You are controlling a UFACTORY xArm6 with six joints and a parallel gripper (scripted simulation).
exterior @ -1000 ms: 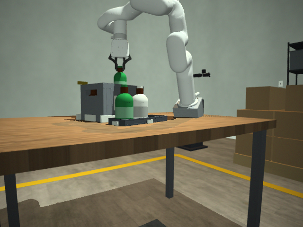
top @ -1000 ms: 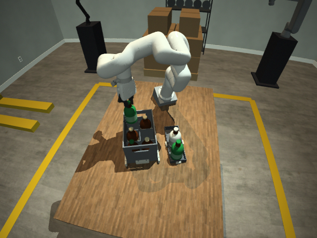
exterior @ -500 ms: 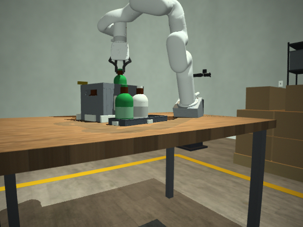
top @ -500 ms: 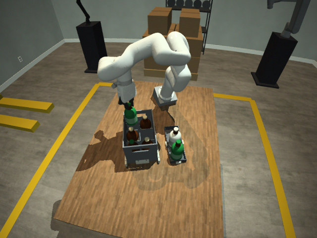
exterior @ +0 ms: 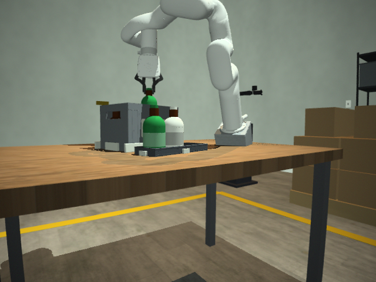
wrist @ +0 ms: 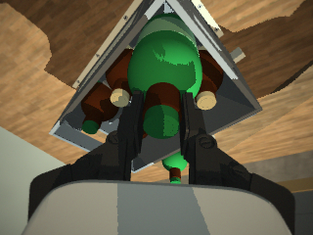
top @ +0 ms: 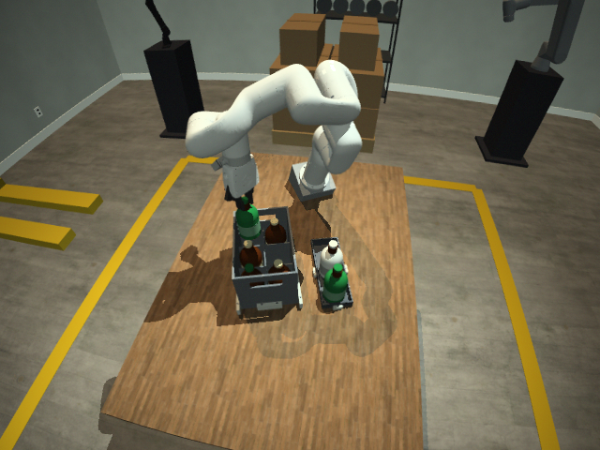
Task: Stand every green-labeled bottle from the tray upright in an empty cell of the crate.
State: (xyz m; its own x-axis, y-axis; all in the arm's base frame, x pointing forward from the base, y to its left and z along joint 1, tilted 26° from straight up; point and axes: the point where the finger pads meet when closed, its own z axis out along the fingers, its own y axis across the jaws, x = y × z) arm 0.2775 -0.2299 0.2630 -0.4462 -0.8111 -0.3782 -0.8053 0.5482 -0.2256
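Now: hand 7 cm short of the grey crate, 7 cm to the right of it and 18 cm above it. The rest, counted from my hand: tray: 4 cm ahead, 28 cm to the left, 25 cm below; white-labeled bottle: 4 cm ahead, 28 cm to the left, 18 cm below.
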